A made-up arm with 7 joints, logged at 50 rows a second.
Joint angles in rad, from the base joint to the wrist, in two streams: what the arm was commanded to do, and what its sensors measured. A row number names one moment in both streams.
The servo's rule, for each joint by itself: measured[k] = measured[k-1] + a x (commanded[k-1-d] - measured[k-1]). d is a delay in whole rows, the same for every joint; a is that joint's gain. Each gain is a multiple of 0.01, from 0.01 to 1. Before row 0 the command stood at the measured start. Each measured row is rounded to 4 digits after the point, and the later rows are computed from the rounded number. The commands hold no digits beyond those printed.
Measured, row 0:
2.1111, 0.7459, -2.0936, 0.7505, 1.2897, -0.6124, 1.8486
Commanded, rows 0 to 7:
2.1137, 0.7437, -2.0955, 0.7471, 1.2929, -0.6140, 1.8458
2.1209, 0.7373, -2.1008, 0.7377, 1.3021, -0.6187, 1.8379
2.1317, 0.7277, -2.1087, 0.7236, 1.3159, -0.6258, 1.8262
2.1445, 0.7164, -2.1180, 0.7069, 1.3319, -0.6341, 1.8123
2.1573, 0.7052, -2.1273, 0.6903, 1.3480, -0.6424, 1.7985
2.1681, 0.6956, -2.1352, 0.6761, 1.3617, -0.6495, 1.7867
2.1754, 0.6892, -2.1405, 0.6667, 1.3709, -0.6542, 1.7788
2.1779, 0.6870, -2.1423, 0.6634, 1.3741, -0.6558, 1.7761
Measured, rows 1 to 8:
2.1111, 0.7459, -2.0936, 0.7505, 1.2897, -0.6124, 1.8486
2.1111, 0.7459, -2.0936, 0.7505, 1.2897, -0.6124, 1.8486
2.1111, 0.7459, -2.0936, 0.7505, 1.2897, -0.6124, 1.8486
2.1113, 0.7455, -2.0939, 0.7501, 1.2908, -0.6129, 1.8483
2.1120, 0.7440, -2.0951, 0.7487, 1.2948, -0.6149, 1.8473
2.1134, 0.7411, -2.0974, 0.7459, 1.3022, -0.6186, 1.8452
2.1156, 0.7367, -2.1009, 0.7416, 1.3126, -0.6239, 1.8419
2.1185, 0.7310, -2.1054, 0.7360, 1.3250, -0.6302, 1.8376
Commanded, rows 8 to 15:
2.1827, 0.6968, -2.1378, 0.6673, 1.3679, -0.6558, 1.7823
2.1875, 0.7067, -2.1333, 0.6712, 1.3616, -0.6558, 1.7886
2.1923, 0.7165, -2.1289, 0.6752, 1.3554, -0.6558, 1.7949
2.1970, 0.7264, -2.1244, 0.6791, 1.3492, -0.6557, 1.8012
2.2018, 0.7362, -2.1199, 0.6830, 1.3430, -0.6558, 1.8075
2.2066, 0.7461, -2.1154, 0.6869, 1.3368, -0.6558, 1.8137
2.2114, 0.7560, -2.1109, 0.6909, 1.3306, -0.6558, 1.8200
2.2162, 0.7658, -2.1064, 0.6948, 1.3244, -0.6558, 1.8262
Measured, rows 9 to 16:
2.1220, 0.7246, -2.1105, 0.7294, 1.3378, -0.6368, 1.8325
2.1257, 0.7182, -2.1156, 0.7225, 1.3494, -0.6427, 1.8271
2.1294, 0.7126, -2.1201, 0.7160, 1.3580, -0.6472, 1.8220
2.1331, 0.7098, -2.1231, 0.7106, 1.3615, -0.6501, 1.8180
2.1369, 0.7092, -2.1248, 0.7063, 1.3615, -0.6520, 1.8151
2.1408, 0.7105, -2.1255, 0.7029, 1.3594, -0.6533, 1.8131
2.1447, 0.7134, -2.1253, 0.7003, 1.3558, -0.6541, 1.8119
2.1487, 0.7175, -2.1244, 0.6984, 1.3513, -0.6547, 1.8115

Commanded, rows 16 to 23:
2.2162, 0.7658, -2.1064, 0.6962, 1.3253, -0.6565, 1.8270
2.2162, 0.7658, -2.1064, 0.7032, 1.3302, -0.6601, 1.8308
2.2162, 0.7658, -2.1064, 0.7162, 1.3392, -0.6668, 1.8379
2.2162, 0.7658, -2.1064, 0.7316, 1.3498, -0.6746, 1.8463
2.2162, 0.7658, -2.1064, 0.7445, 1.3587, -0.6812, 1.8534
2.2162, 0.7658, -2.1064, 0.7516, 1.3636, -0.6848, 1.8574
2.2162, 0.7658, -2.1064, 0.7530, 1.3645, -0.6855, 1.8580
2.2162, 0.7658, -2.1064, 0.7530, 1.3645, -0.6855, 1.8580
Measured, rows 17 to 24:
2.1528, 0.7226, -2.1229, 0.6971, 1.3462, -0.6551, 1.8117
2.1569, 0.7286, -2.1209, 0.6964, 1.3407, -0.6553, 1.8125
2.1611, 0.7353, -2.1184, 0.6962, 1.3350, -0.6555, 1.8139
2.1650, 0.7408, -2.1164, 0.6962, 1.3316, -0.6558, 1.8152
2.1686, 0.7453, -2.1147, 0.6970, 1.3311, -0.6573, 1.8168
2.1719, 0.7490, -2.1133, 0.6991, 1.3339, -0.6605, 1.8189
2.1750, 0.7520, -2.1121, 0.7027, 1.3395, -0.6653, 1.8216
2.1779, 0.7545, -2.1111, 0.7073, 1.3462, -0.6707, 1.8248

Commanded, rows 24 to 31:
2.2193, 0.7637, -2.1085, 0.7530, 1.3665, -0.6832, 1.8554
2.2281, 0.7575, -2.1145, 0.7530, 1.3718, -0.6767, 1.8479
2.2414, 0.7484, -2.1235, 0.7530, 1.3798, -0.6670, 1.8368
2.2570, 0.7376, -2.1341, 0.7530, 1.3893, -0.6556, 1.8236
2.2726, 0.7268, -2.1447, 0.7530, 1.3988, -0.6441, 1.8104
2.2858, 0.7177, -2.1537, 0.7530, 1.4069, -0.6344, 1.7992
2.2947, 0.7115, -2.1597, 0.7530, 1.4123, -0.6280, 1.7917
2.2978, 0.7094, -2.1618, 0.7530, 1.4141, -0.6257, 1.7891
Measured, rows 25 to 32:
2.1806, 0.7565, -2.1103, 0.7122, 1.3523, -0.6755, 1.8281
2.1831, 0.7582, -2.1096, 0.7167, 1.3566, -0.6789, 1.8311
2.1854, 0.7596, -2.1091, 0.7207, 1.3594, -0.6811, 1.8338
2.1878, 0.7603, -2.1090, 0.7243, 1.3619, -0.6818, 1.8360
2.1906, 0.7598, -2.1099, 0.7275, 1.3654, -0.6801, 1.8372
2.1942, 0.7577, -2.1122, 0.7303, 1.3704, -0.6756, 1.8372
2.1986, 0.7541, -2.1159, 0.7328, 1.3770, -0.6688, 1.8358
2.2038, 0.7492, -2.1208, 0.7350, 1.3846, -0.6604, 1.8333

